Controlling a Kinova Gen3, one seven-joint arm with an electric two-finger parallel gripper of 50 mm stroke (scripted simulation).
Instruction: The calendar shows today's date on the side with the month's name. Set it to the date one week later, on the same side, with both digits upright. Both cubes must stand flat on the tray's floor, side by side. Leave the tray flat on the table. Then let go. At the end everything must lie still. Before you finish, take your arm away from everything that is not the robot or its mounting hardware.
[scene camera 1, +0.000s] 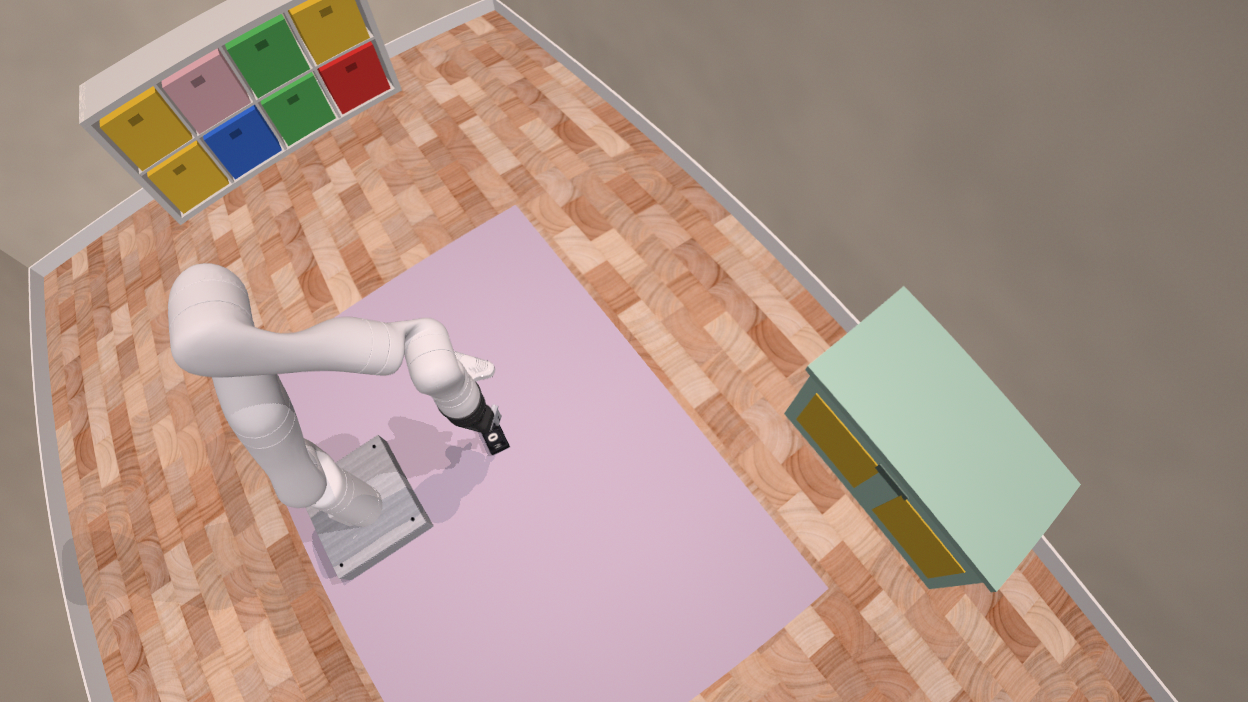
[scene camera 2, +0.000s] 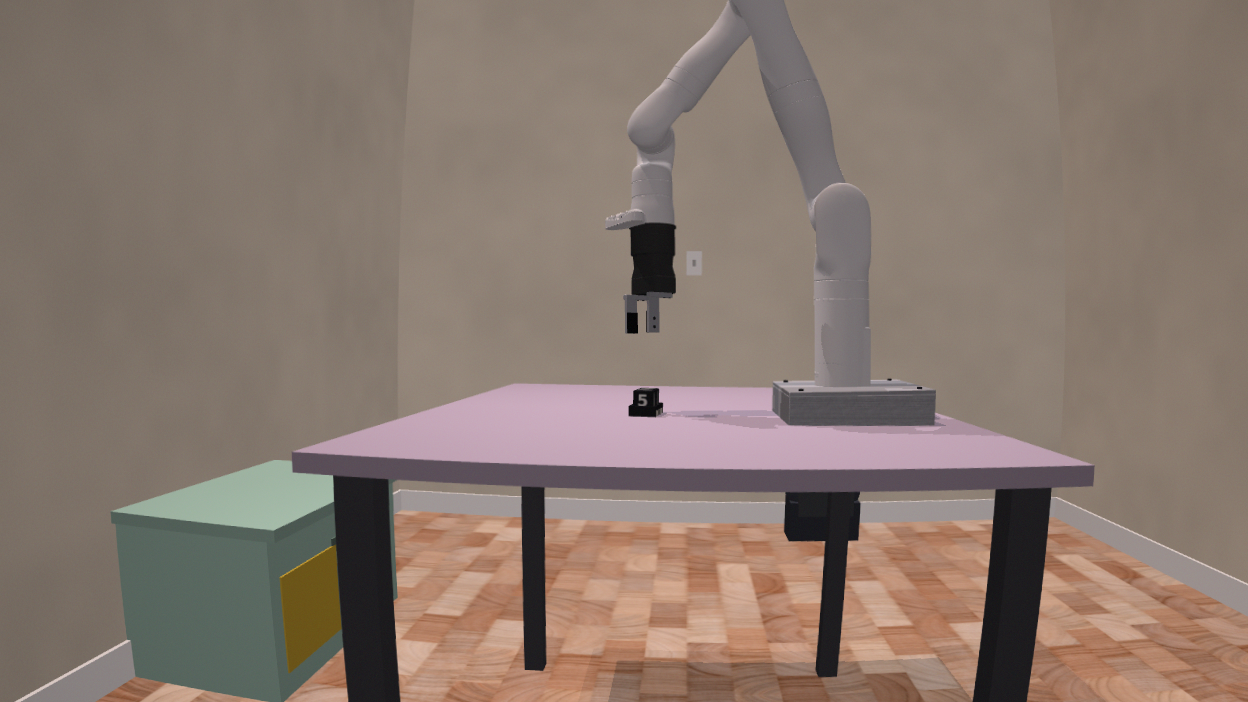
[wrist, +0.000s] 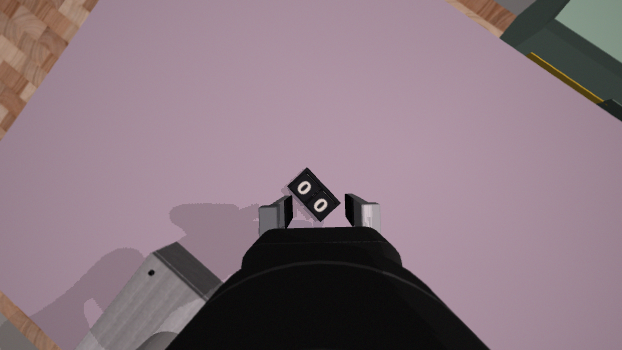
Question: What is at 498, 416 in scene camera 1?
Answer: My gripper.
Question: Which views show my gripper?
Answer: Scene camera 1, scene camera 2 and the wrist view: all of them.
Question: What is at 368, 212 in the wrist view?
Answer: My gripper.
